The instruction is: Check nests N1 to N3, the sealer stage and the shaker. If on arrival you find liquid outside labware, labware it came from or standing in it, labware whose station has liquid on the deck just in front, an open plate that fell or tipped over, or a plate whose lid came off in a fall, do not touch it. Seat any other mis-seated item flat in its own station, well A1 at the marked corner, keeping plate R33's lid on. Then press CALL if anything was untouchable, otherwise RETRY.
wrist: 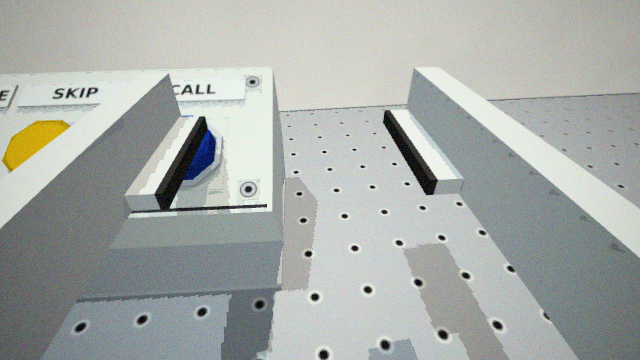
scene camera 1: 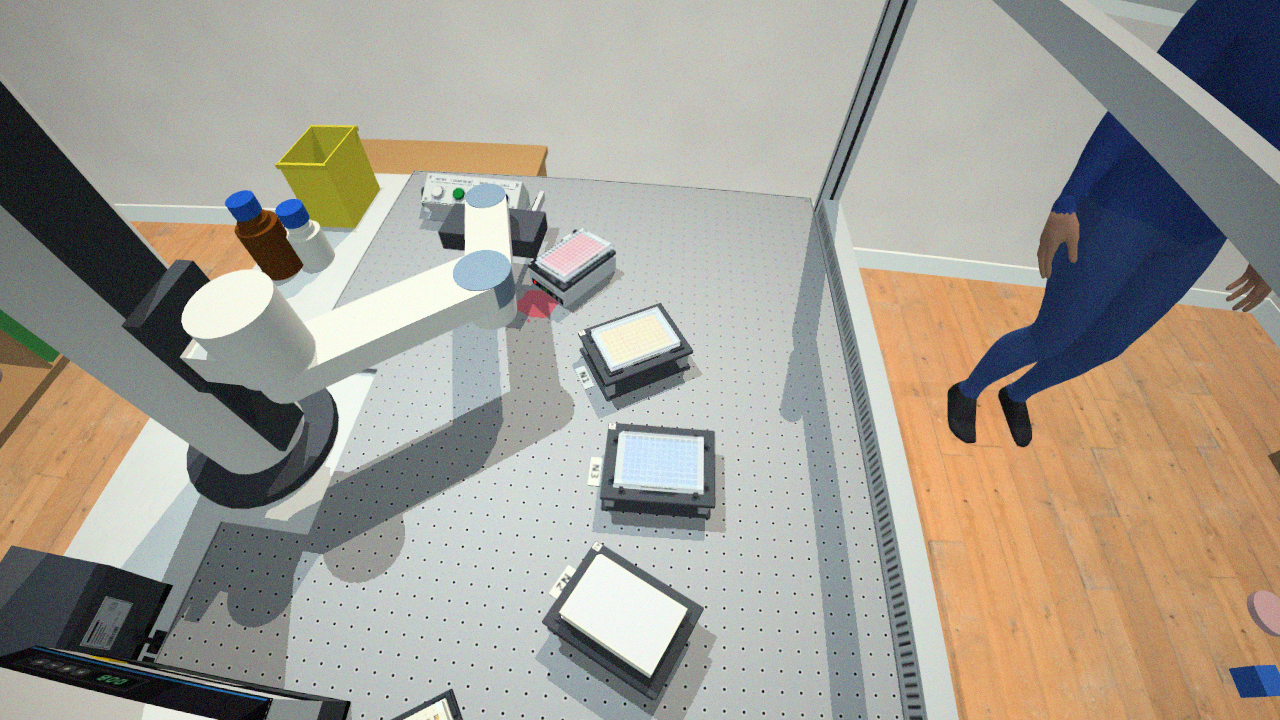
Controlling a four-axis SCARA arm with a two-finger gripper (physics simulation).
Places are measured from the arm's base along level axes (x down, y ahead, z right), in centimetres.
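Pixels of known places: gripper, fingertip midpoint: (wrist: 296, 97) (scene camera 1: 521, 192); arm's base, link origin: (scene camera 1: 266, 438).
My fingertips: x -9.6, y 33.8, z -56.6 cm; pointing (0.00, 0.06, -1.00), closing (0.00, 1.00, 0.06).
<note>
Ahead of a thing's pixels: the offset from my fingertips to its top centre. "spot": to the spot under its first point.
My gripper (wrist: 296, 97) is shut with nothing between its fingers, which stand apart. Its left finger partly covers the blue CALL button @[spot: dx +1.8, dy -3.5, dz +0.6 cm] (wrist: 204, 156) on the white button panel @[dx -0.1, dy -11.8, dz -3.0 cm] (wrist: 252, 135) (scene camera 1: 435, 190); contact is unclear. A pink plate @[dx +0.6, dy +13.7, dz +15.9 cm] (scene camera 1: 575, 254) sits on the shaker @[spot: dx +6.0, dy +16.4, dz +19.6 cm] (scene camera 1: 586, 284), with a red liquid patch @[spot: dx +8.3, dy +7.3, dz +23.7 cm] (scene camera 1: 537, 304) on the deck in front. A pale yellow plate @[dx +1.5, dy +27.1, dz +34.8 cm] (scene camera 1: 637, 339) lies in nest N1 @[spot: dx +7.8, dy +25.0, dz +41.0 cm] (scene camera 1: 619, 385), and a light-blue plate @[dx +1.7, dy +32.5, dz +56.9 cm] (scene camera 1: 660, 461) in nest N3 @[spot: dx +7.8, dy +32.8, dz +61.9 cm] (scene camera 1: 657, 507). A white-topped item @[dx -1.8, dy +29.1, dz +78.2 cm] (scene camera 1: 623, 613) lies in nest N2 @[spot: dx +7.9, dy +26.3, dz +83.5 cm] (scene camera 1: 597, 663). Fine seating is hard to tell.
The yellow SKIP button @[dx +0.9, dy -9.5, dz -0.6 cm] (wrist: 35, 142) is left of CALL. A yellow bin @[spot: dx -2.7, dy -40.5, dz +3.2 cm] (scene camera 1: 332, 183), a brown bottle @[dx -2.3, dy -51.3, dz +16.6 cm] (scene camera 1: 268, 243) and a white bottle @[dx +1.8, dy -44.3, dz +13.6 cm] (scene camera 1: 311, 246) stand left of the panel. A dark-framed item @[spot: dx -3.9, dy +12.0, dz +89.6 cm] (scene camera 1: 450, 702) is cut off at the bottom. A person (scene camera 1: 1127, 241) stands beyond the right rail.
</note>
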